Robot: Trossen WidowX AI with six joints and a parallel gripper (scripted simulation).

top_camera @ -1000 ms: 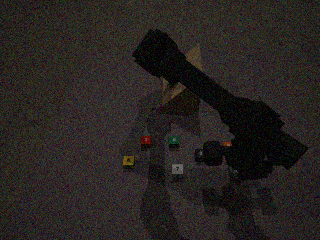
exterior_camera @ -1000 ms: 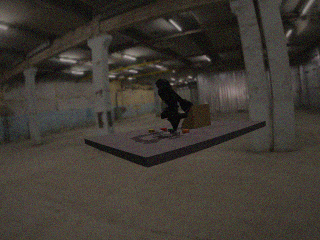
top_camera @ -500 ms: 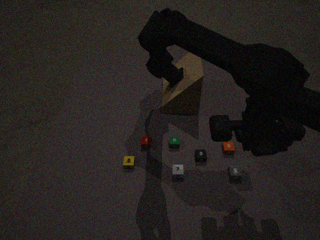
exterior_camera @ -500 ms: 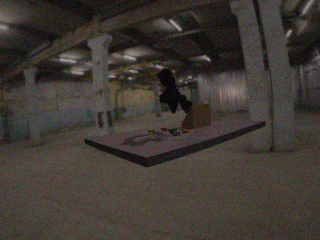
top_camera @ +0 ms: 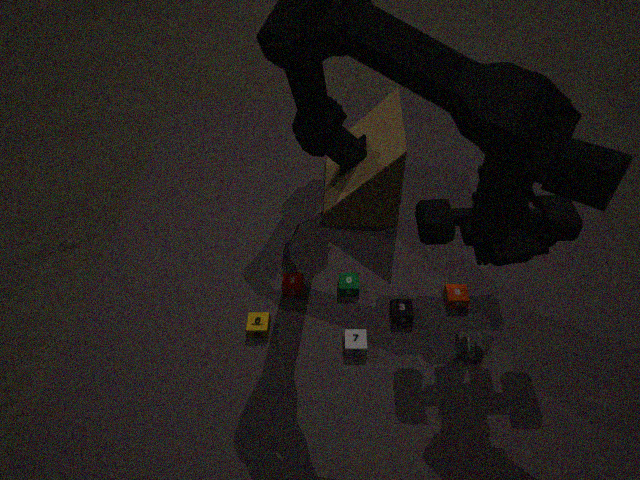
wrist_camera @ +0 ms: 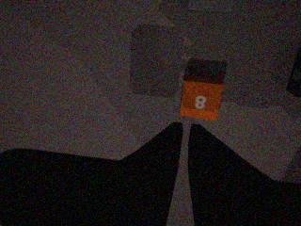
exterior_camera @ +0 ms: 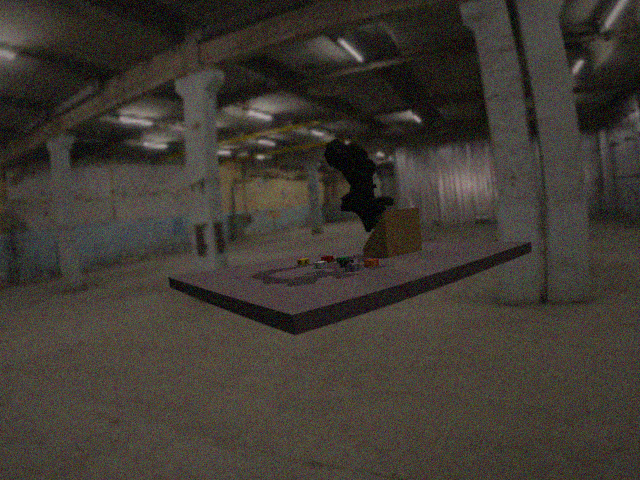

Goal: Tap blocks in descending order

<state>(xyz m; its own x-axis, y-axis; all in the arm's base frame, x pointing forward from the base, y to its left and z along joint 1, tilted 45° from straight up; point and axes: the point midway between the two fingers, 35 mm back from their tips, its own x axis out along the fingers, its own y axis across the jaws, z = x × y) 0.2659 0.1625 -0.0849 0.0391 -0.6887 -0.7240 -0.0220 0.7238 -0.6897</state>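
Right now the orange block is 100 mm below my gripper tip, 10 mm to the right of it and 10 mm behind it. From my gripper tip the other things lie so: green block (180 mm to the right, 100 mm below, 30 mm behind); black block (100 mm to the right, 100 mm below, 20 mm ahead); grey block (100 mm below, 70 mm ahead, 10 mm to the right).
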